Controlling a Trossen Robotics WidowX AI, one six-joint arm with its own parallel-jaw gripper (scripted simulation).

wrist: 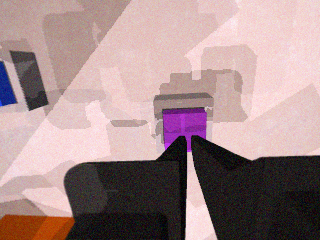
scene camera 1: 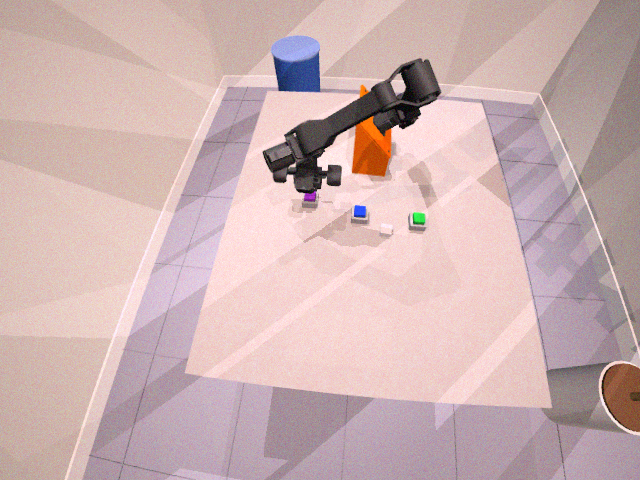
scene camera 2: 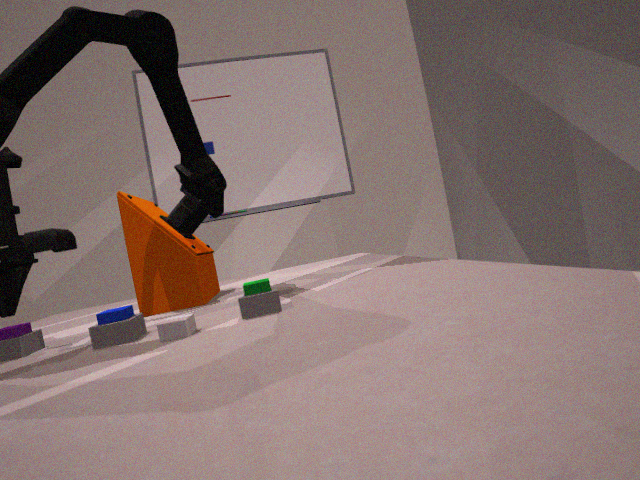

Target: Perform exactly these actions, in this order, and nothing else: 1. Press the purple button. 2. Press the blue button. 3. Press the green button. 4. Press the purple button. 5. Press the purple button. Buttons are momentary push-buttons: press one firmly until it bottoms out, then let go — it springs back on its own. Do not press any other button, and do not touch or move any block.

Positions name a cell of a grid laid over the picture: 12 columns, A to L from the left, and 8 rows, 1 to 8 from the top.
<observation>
My gripper (scene camera 1: F4) is shut, holding nothing. Further things: a small white block (scene camera 2: D6) and a purple button (wrist: G5).
My gripper is seen too in the wrist view (wrist: H5). The wrist view misses the small white block: it is out of frame.
</observation>
